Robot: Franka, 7 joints.
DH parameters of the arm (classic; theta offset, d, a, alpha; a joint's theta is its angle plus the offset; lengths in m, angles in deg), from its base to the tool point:
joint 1: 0 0.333 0 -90
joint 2: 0 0 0 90
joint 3: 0 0.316 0.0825 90
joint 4: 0 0 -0.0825 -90
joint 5: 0 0.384 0 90
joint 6: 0 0 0.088 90
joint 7: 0 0.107 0 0
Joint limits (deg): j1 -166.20..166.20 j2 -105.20..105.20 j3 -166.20..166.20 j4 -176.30..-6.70 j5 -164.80..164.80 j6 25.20..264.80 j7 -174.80..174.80
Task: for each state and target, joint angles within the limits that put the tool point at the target. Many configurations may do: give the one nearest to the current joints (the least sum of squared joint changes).
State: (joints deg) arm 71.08 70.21 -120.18 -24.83 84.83 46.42 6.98
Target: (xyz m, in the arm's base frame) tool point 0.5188 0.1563 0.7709
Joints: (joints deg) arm 51.31 51.61 -127.29 -41.72 77.43 41.69 6.98
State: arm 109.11 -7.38 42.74 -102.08 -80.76 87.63 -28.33
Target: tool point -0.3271 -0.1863 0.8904
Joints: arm 129.96 -40.01 54.24 -89.86 -82.19 82.73 -28.33
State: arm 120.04 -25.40 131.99 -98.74 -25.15 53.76 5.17
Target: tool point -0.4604 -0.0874 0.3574
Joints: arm 79.74 -33.86 114.07 -113.89 -28.23 65.02 5.17
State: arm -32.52 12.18 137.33 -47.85 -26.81 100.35 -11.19
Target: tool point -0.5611 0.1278 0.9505
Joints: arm 0.69 -21.31 157.87 -33.97 -26.48 128.61 -11.19
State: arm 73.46 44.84 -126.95 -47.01 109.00 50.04 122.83
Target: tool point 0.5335 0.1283 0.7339
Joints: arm 59.34 50.78 -119.67 -67.40 98.65 40.90 122.83
